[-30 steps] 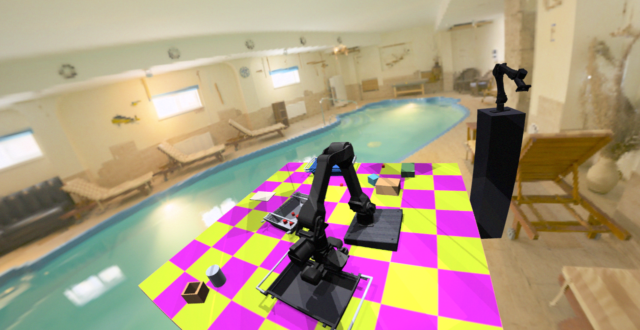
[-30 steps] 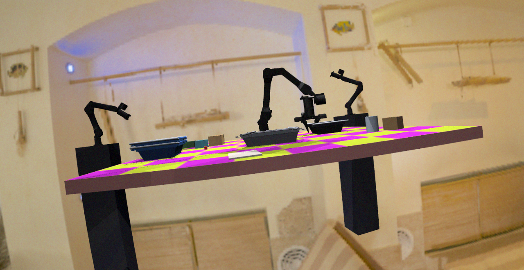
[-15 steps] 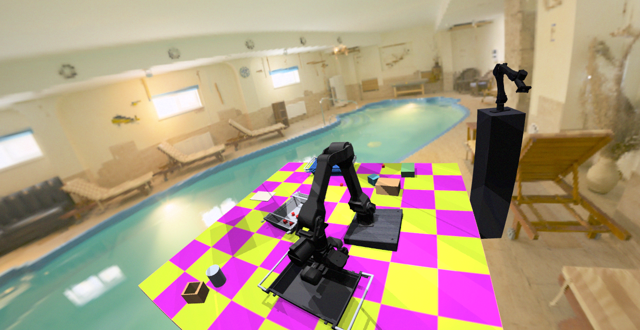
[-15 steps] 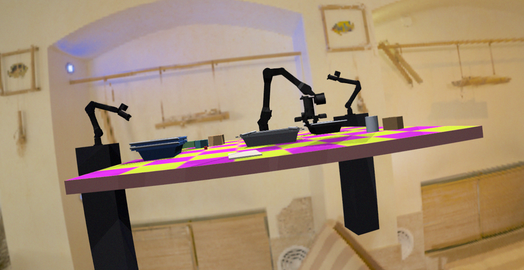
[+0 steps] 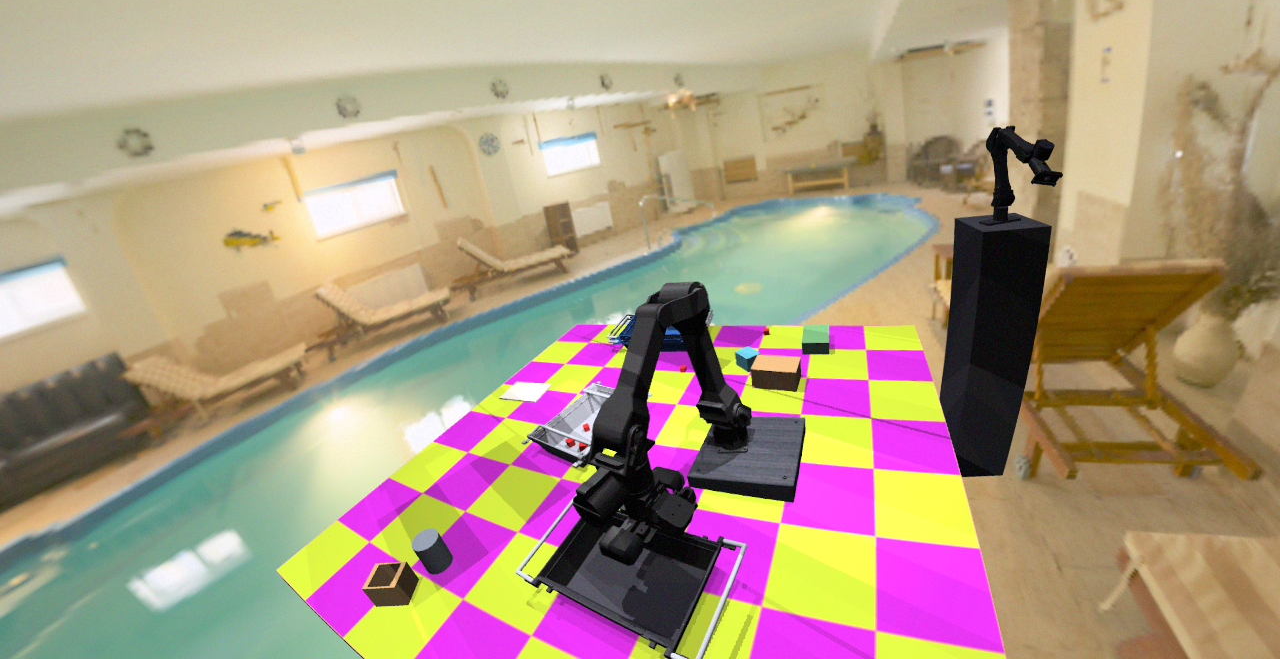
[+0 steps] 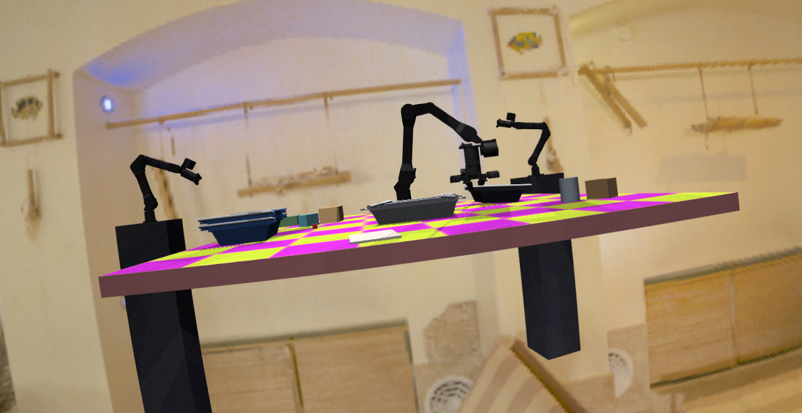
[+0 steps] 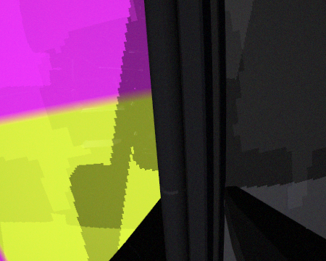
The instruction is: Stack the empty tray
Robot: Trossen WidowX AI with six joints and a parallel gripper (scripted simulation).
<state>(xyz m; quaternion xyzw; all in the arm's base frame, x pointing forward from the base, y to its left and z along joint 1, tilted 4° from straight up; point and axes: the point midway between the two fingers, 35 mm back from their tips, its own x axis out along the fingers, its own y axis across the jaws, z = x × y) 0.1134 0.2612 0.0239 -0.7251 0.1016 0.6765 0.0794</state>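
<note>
My gripper tip is now 20 mm short of the dark tray, 80 mm to the right of it and 30 mm below it. Round my gripper tip: grey cylinder 420 mm ahead, 110 mm to the left, 10 mm above; then box 460 mm ahead, 190 mm to the left, 10 mm below; then teal cube 130 mm behind, 640 mm to the right.
</note>
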